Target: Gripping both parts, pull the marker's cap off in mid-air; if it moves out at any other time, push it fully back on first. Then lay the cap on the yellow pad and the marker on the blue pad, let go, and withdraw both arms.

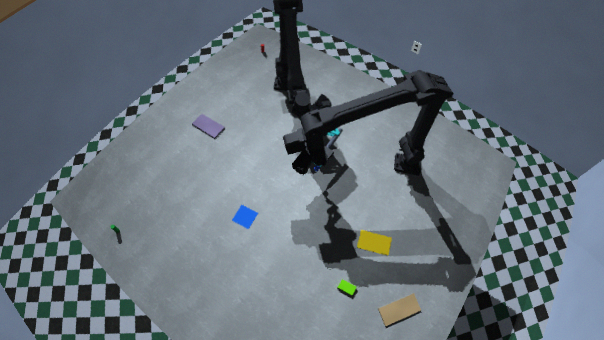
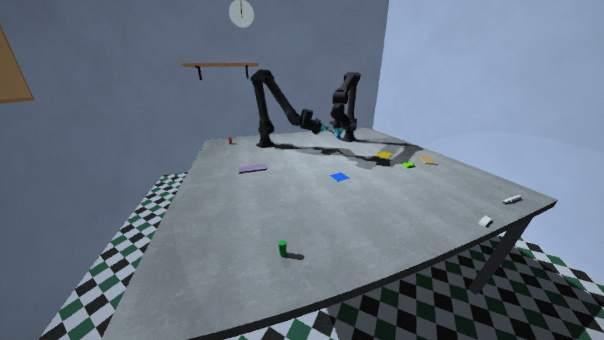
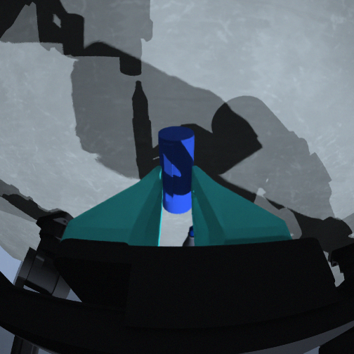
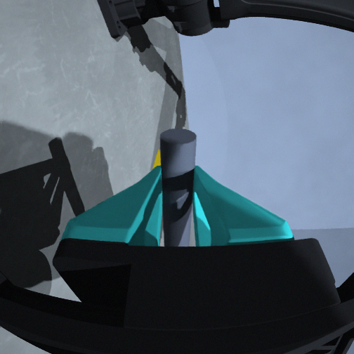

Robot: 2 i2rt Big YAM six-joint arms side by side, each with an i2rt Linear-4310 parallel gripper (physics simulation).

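Places are measured from the left arm's base along level axes (x right, y ahead, z up), in millimetres.
Where they show: left gripper, fingertip midpoint: (image 1: 319, 164) (image 2: 338, 136); right gripper, fingertip midpoint: (image 1: 338, 134) (image 2: 327, 128); left arm's base at its link origin: (image 1: 407, 165) (image 2: 348, 140); right arm's base at its link origin: (image 1: 286, 84) (image 2: 265, 145).
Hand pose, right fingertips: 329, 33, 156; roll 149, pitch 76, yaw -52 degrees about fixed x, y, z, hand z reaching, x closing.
Note:
Each offset is from my right fingertips to the top centre of the thing, as dx, dy, dz.
My left gripper (image 2: 338, 130) (image 3: 176, 174) is shut on the blue cap {+51, +137, -13} (image 1: 317, 168) (image 3: 176, 197), in the air above the table. My right gripper (image 1: 334, 133) (image 4: 177, 174) is shut on the grey marker {+20, +37, +13} (image 1: 333, 141) (image 4: 178, 150), also in the air. Cap and marker are apart: the marker's bare tip (image 3: 191, 233) shows behind the cap between the left fingers, and their shadows show a gap. The yellow pad {-218, +352, -155} (image 1: 375, 242) (image 2: 384, 155) (image 4: 157, 160) and the blue pad {+293, +352, -155} (image 1: 245, 217) (image 2: 340, 177) lie flat on the table, with no cap or marker on them.
A lime block {-139, +546, -141} (image 1: 347, 288) (image 2: 408, 165) and a tan slab {-349, +599, -148} (image 1: 399, 310) (image 2: 428, 160) lie near the yellow pad. A purple slab {+593, -39, -148} (image 1: 208, 126) (image 2: 252, 169), a green cylinder {+807, +552, -108} (image 2: 282, 248), a red cylinder {+490, -613, -108} (image 1: 262, 48), a white block {+177, +955, -144} (image 2: 485, 221) and a white tube {-106, +1034, -138} (image 2: 512, 199) are farther off.

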